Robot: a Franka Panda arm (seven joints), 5 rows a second.
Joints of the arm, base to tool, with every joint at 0 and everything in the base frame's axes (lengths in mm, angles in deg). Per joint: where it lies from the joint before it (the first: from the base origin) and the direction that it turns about. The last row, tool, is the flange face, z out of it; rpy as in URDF.
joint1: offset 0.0 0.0 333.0 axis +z
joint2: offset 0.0 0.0 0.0 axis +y
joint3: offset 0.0 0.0 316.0 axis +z
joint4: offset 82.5 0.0 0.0 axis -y
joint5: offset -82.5 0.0 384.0 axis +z
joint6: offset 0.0 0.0 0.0 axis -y
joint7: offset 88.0 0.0 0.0 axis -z
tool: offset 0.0 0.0 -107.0 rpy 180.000 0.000 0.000
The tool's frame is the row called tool.
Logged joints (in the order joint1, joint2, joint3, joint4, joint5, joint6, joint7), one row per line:
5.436, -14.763, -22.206, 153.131, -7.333, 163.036, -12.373
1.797, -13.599, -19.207, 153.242, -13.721, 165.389, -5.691
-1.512, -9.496, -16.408, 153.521, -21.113, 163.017, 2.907
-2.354, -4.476, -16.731, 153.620, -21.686, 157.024, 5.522
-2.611, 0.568, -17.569, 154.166, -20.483, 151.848, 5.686
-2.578, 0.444, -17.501, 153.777, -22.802, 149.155, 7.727
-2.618, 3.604, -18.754, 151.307, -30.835, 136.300, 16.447
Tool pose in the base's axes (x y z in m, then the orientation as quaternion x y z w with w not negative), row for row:
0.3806, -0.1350, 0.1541, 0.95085, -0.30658, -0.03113, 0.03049
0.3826, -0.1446, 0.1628, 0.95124, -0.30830, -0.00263, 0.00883
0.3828, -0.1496, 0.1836, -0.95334, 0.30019, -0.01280, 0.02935
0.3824, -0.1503, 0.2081, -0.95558, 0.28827, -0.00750, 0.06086
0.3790, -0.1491, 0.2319, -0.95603, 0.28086, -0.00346, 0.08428
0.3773, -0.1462, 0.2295, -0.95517, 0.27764, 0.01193, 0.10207
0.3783, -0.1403, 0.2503, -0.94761, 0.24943, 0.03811, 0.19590
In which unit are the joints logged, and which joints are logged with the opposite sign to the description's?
The joints are logged in degrees. Opposite sign: joint2, joint4, joint5, joint7.
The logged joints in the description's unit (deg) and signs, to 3 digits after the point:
5.436, 14.763, -22.206, -153.131, 7.333, 163.036, 12.373
1.797, 13.599, -19.207, -153.242, 13.721, 165.389, 5.691
-1.512, 9.496, -16.408, -153.521, 21.113, 163.017, -2.907
-2.354, 4.476, -16.731, -153.620, 21.686, 157.024, -5.522
-2.611, -0.568, -17.569, -154.166, 20.483, 151.848, -5.686
-2.578, -0.444, -17.501, -153.777, 22.802, 149.155, -7.727
-2.618, -3.604, -18.754, -151.307, 30.835, 136.300, -16.447

